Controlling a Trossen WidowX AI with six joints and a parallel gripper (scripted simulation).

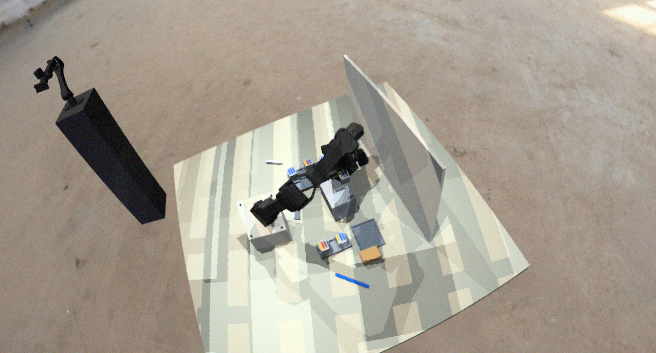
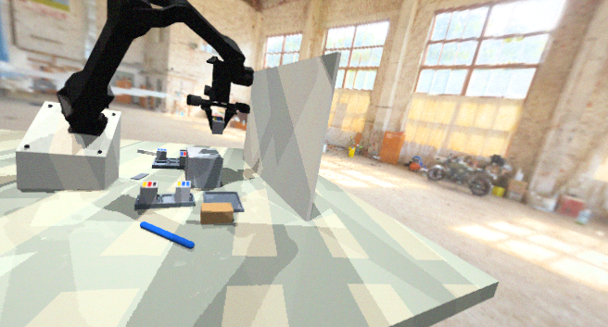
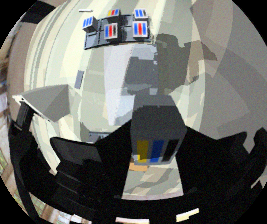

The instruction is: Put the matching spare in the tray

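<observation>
Right now my gripper tip is 3 cm short of the dark tray, 16 cm to the left of it and 18 cm above it. From my gripper tip the other things lie so: mounted unit (3 cm behind, 4 cm to the left, 14 cm below); then tall grey panel (20 cm ahead, 7 cm to the left, 4 cm above); then dark piece (21 cm behind, 3 cm to the left, 19 cm below).
</observation>
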